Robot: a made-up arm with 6 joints.
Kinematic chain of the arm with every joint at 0, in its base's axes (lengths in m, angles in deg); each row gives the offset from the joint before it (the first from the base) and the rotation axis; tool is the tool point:
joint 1: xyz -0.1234 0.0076 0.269 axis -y
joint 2: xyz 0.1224 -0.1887 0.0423 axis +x
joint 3: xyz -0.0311 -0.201 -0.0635 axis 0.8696 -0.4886 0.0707
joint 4: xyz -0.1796 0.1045 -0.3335 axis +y
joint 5: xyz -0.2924 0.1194 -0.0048 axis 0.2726 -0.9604 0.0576
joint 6: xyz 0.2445 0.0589 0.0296 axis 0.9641 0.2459 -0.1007
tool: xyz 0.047 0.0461 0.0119
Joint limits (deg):
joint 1: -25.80..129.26
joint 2: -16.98..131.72
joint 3: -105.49..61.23
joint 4: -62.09..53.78
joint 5: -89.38..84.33
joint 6: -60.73..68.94
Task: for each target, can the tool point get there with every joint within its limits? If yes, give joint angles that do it. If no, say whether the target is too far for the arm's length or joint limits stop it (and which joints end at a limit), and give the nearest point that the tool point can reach.
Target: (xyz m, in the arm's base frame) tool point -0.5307 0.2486 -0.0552
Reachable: yes | joints 114.72 111.39 24.11 2.08 -60.68 -28.91
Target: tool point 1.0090 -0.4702 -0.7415
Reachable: no: too far | nearest point 0.5148 -0.3483 -0.3005 | short by 0.673 m
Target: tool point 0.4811 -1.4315 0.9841
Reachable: no: too far | nearest point 0.4277 -0.7831 0.4717 | short by 0.828 m
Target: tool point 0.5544 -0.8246 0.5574
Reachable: no: joint limits stop it (at a limit: joint 1, joint 5, joint 6) | nearest point 0.4702 -0.7334 0.4926 | short by 0.140 m
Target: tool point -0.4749 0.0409 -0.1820
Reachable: yes | joints 11.56 62.19 -61.70 37.43 -39.92 7.45
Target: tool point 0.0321 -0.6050 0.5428
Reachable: no: joint limits stop it (at a limit: joint 1, joint 2, joint 4, joint 6) | nearest point 0.2709 -0.5576 0.4774 | short by 0.252 m
